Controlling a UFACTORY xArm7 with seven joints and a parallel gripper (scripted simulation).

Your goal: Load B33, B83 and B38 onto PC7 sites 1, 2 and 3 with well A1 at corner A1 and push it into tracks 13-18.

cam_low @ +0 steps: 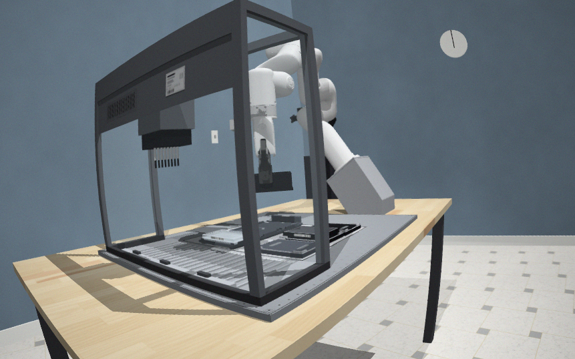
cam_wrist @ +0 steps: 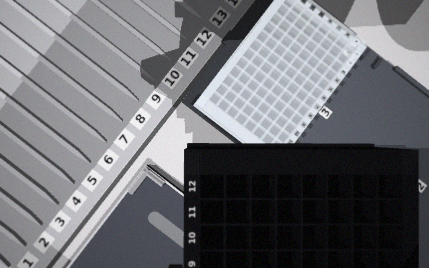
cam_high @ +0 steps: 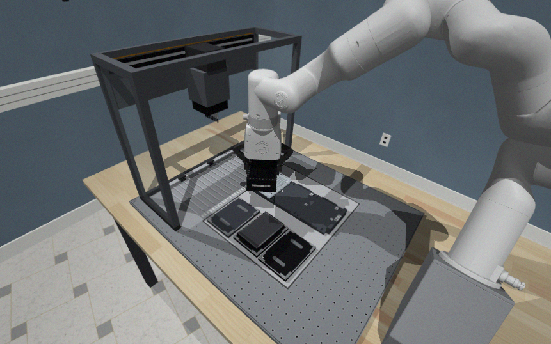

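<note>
Right now my hand is 4 cm past the carrier PC7, 12 cm to the left of it and 15 cm above it. The rest, counted from my hand: 96-well plate B38: 7 cm ahead, 10 cm to the right, 15 cm below; then nest S3: 3 cm ahead, 9 cm to the left, 16 cm below; then white corner mark: 12 cm behind, 16 cm below.
</note>
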